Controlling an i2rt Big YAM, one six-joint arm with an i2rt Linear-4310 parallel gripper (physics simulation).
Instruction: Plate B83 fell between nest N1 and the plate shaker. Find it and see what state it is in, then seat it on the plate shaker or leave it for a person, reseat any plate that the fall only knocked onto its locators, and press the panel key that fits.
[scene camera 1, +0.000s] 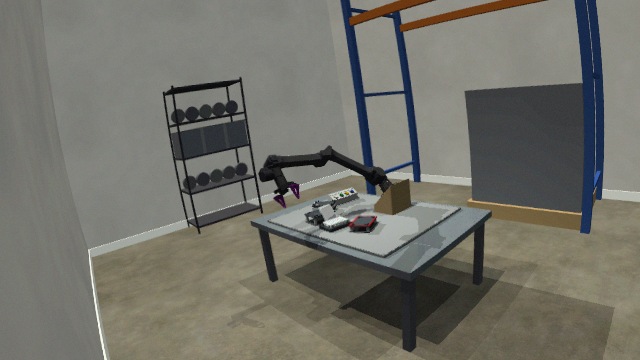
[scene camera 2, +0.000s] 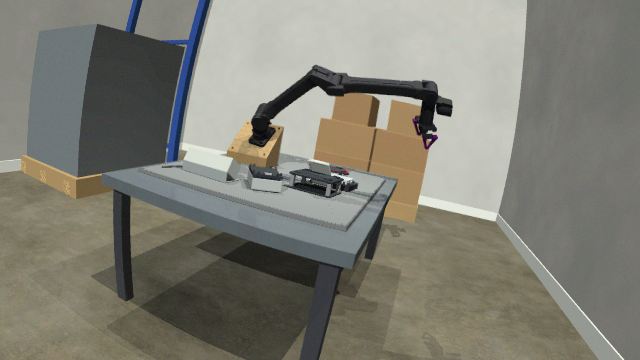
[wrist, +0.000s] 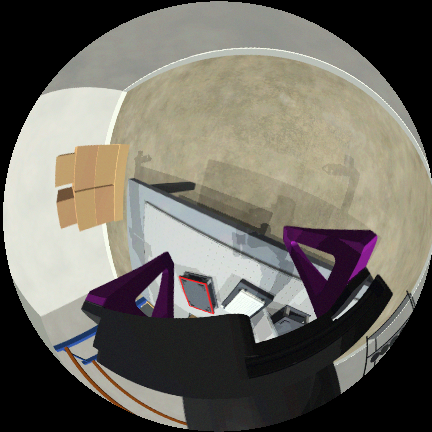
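Seen in the pictures: gripper, fingertip midpoint: (scene camera 1: 292, 203) (scene camera 2: 422, 142) (wrist: 227, 246); arm's base, link origin: (scene camera 1: 390, 191) (scene camera 2: 262, 136).
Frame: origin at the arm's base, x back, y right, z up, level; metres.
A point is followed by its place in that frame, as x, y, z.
Observation:
My gripper (scene camera 1: 289, 198) @[-0.721, -0.013, 0.121] (scene camera 2: 423, 140) @[-0.721, -0.013, 0.121] (wrist: 227, 246) @[-0.721, -0.013, 0.121] is open and empty, high beyond the table's edge. A pale plate-like piece (scene camera 1: 327, 212) @[-0.380, 0.185, -0.062] (scene camera 2: 319, 167) @[-0.377, 0.215, -0.048] stands tilted between a white plate (scene camera 1: 335, 223) @[-0.428, 0.046, -0.092] (wrist: 244, 301) @[-0.438, 0.070, -0.087] on a dark base and a black raised frame (scene camera 2: 315, 177) @[-0.403, 0.312, -0.069] (wrist: 291, 320) @[-0.468, 0.236, -0.069]. Its label, contents and lower edge cannot be made out. A red-rimmed dark platform (scene camera 1: 364, 223) @[-0.343, -0.116, -0.087] (scene camera 2: 340, 170) @[-0.371, -0.087, -0.086] (wrist: 197, 295) @[-0.327, -0.073, -0.086] stands beside the white plate. A light box with a black top (scene camera 2: 266, 185) @[-0.297, 0.463, -0.105] stands near the frame. The panel (scene camera 1: 344, 195) @[-0.074, 0.419, -0.063] (scene camera 2: 207, 166) @[-0.065, 0.497, -0.088] shows coloured keys in the first scene view. I cannot tell which fixture is N1.
The arm's wooden base block (scene camera 1: 400, 196) @[0.026, -0.063, -0.034] (scene camera 2: 256, 145) @[-0.004, 0.049, -0.040] stands on the table (scene camera 1: 425, 257) @[-0.410, -0.612, -0.139] (scene camera 2: 225, 212) @[-0.323, 0.737, -0.139]. Cardboard boxes (scene camera 2: 347, 137) (wrist: 100, 167) are stacked beyond the table. A wire shelf (scene camera 1: 214, 116) and a blue rack (scene camera 1: 357, 90) stand near the walls.

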